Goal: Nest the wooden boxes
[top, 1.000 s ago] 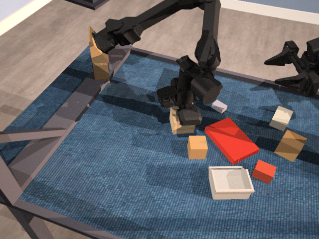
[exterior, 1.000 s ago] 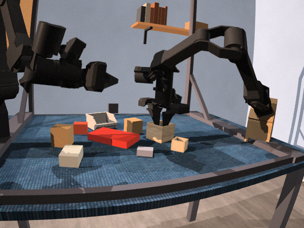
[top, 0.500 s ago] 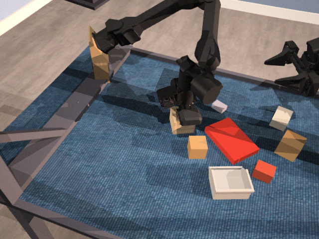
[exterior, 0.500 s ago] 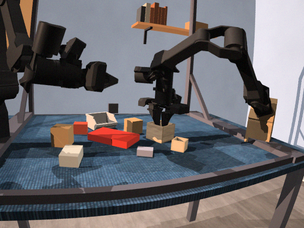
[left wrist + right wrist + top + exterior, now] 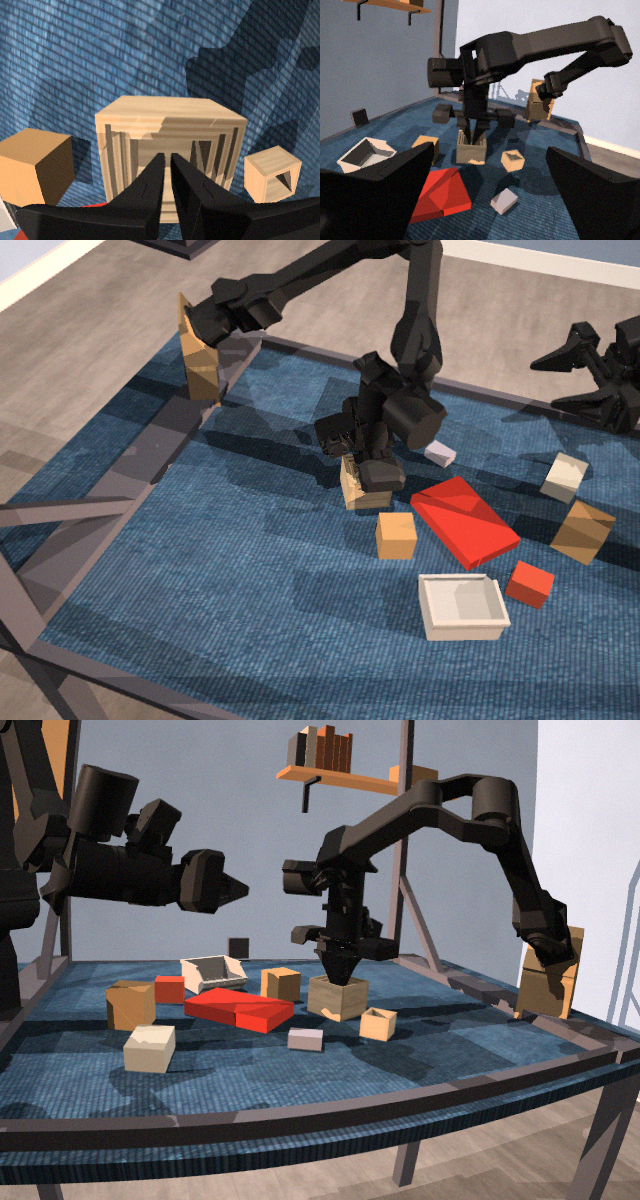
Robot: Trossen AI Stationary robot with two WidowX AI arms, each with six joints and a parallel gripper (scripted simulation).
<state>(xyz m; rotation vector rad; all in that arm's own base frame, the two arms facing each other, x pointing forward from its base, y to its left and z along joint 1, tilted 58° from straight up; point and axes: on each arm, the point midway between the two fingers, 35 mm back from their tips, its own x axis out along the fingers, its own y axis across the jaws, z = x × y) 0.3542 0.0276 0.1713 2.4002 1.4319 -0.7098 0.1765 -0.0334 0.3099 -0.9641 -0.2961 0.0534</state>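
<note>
My left hand is 140 mm short of the lavender block, 80 mm to the left of it and 60 mm above it. Also, from my left hand: beige block (190 mm ahead, 290 mm to the right, 50 mm below); flat red block (20 mm ahead, 170 mm to the right, 60 mm below); red cube (60 mm behind, 280 mm to the right, 50 mm below).
Now: right hand 22 cm past the red cube, 19 cm above it and 6 cm to the left of it. Round my right hand: beige block (19 cm below, 6 cm to the right, 2 cm ahead); flat red block (20 cm below, 15 cm behind, 6 cm to the left); lavender block (20 cm below, 14 cm to the left, 2 cm behind).
</note>
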